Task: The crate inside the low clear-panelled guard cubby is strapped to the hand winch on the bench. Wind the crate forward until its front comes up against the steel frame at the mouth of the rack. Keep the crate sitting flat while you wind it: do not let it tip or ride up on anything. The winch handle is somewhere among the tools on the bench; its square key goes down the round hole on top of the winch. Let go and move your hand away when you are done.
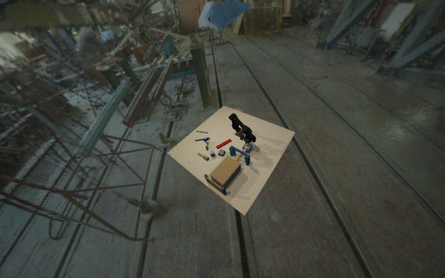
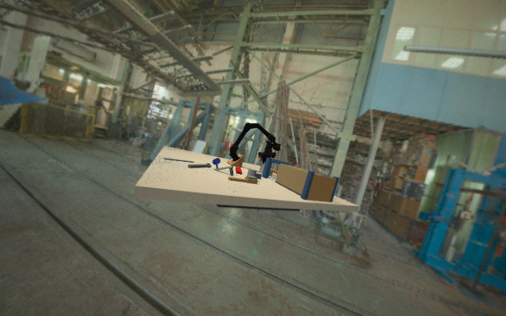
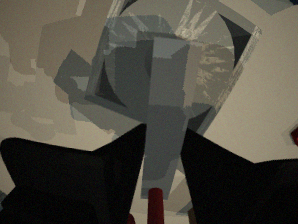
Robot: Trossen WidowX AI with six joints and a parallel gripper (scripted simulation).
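My gripper tip is 1 cm past the winch handle and 2 cm below it. The rest, counted from my gripper tip: red knob (5 cm behind, 2 cm to the right, 5 cm above); then blue steel frame (21 cm ahead, 1 cm to the left, 2 cm above); then grey winch (3 cm ahead, 1 cm to the left, 6 cm below).
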